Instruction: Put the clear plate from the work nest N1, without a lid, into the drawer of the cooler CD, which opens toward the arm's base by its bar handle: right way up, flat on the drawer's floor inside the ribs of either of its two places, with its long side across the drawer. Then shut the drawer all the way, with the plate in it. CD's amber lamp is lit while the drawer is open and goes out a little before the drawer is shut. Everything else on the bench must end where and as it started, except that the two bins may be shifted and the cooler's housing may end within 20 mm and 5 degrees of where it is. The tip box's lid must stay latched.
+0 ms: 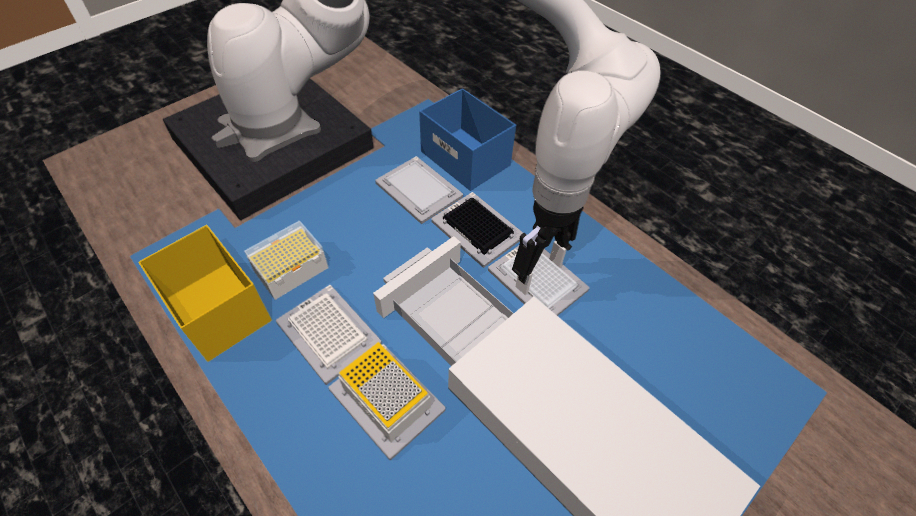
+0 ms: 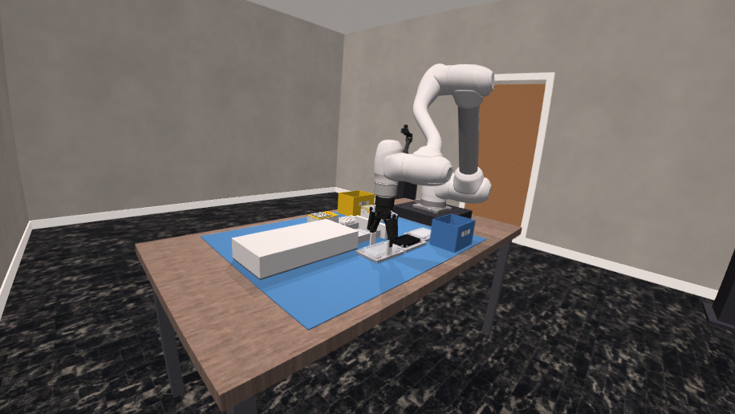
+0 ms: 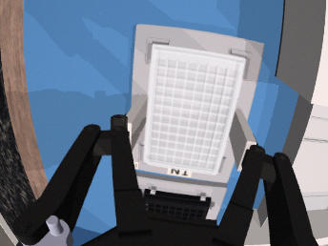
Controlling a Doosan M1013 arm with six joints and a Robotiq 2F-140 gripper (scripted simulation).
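My gripper is now 30 mm above the work nest N1. Also, from my hand: black plate: 170 mm behind, 20 mm below, 10 mm to the right; drawer: 180 mm to the right, 10 mm below, 10 mm behind; clear plate: 20 mm below.
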